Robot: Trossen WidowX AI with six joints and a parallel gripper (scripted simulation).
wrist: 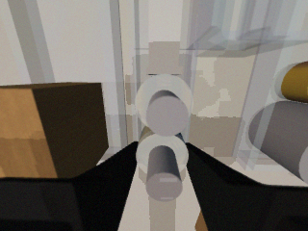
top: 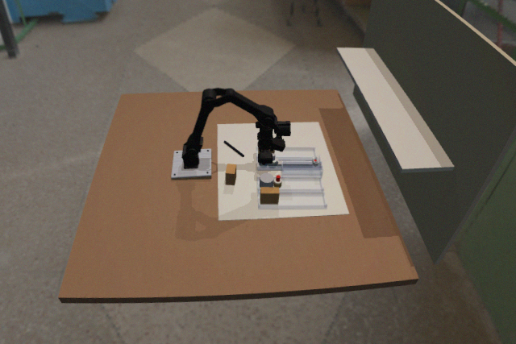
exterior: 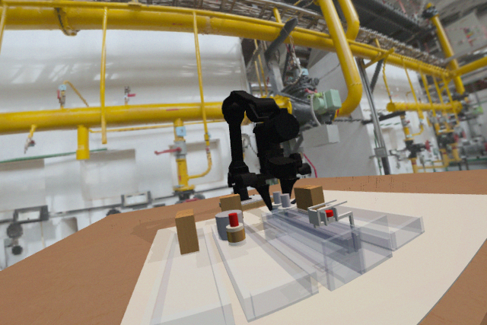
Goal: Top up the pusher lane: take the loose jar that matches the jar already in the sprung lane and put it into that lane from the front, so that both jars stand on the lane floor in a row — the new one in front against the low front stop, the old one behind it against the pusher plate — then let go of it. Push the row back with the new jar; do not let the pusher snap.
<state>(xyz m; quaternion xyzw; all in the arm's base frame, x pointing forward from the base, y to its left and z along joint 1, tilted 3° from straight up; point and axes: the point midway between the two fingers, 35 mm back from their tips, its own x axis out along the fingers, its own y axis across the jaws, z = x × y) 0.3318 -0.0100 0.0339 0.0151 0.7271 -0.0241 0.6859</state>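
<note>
Now: the grey cylinder 13 cm to the right of my gripper tip. From my gripper tip the other things lie so: clear sprung lane: 14 cm ahead, 3 cm to the right, 1 cm below; then red knob: 23 cm ahead, 5 cm to the right, 4 cm above; then black stick: 13 cm behind, 12 cm to the left, 3 cm below.
</note>
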